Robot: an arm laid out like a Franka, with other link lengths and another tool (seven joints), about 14 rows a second.
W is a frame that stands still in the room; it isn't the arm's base.
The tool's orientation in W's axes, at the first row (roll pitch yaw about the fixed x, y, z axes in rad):
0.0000 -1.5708 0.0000
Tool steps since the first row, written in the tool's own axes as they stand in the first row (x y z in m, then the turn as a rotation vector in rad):
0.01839 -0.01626 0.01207 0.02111 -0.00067 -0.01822
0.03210 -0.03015 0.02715 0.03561 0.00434 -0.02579
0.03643 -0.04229 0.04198 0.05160 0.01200 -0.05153
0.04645 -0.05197 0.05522 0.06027 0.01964 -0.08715
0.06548 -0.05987 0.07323 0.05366 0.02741 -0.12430
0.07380 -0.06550 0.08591 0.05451 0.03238 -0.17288
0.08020 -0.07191 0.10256 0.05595 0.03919 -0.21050
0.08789 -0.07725 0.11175 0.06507 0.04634 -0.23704
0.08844 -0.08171 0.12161 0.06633 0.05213 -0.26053
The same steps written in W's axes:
-0.01207 -0.01626 0.01839 0.01822 -0.00067 0.02111
-0.02715 -0.03015 0.03210 0.02579 0.00434 0.03561
-0.04198 -0.04229 0.03643 0.05153 0.01200 0.05160
-0.05522 -0.05197 0.04645 0.08715 0.01964 0.06027
-0.07323 -0.05987 0.06548 0.12430 0.02741 0.05366
-0.08591 -0.06550 0.07380 0.17288 0.03238 0.05451
-0.10256 -0.07191 0.08020 0.21050 0.03919 0.05595
-0.11175 -0.07725 0.08789 0.23704 0.04634 0.06507
-0.12161 -0.08171 0.08844 0.26053 0.05213 0.06633

